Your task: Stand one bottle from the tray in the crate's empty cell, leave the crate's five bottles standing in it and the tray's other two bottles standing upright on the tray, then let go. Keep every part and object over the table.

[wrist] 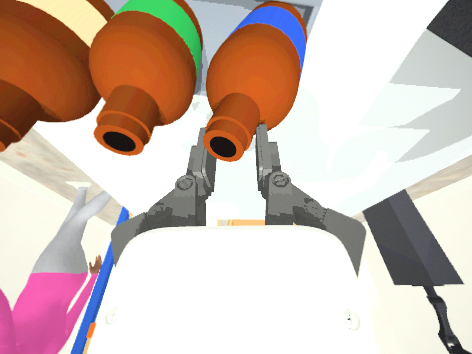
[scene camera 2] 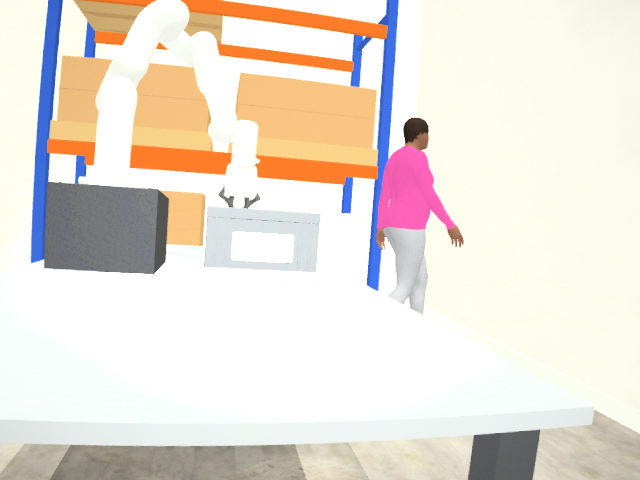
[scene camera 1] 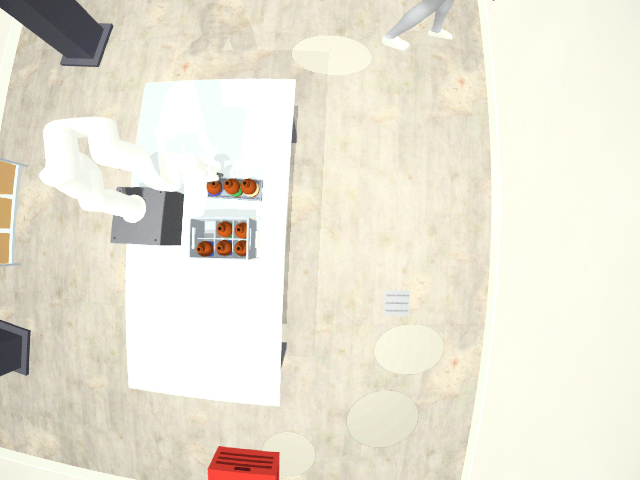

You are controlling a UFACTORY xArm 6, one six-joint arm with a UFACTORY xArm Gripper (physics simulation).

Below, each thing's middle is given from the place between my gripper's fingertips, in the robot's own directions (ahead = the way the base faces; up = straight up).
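My hand is 15 cm short of the cream-labelled bottle (wrist: 53, 84), 1 cm to the right of it and 6 cm above it.
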